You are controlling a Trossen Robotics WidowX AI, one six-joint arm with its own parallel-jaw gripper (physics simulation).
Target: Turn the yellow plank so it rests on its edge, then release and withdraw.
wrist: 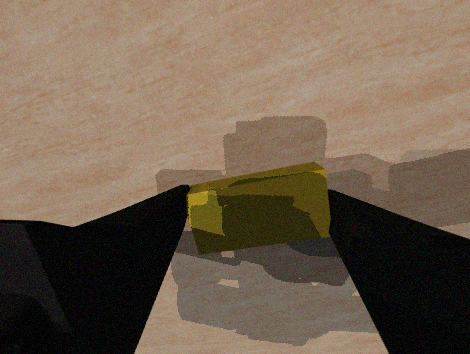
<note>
In view: my gripper (pixel 255 195) and a yellow plank (pixel 289 204).
</note>
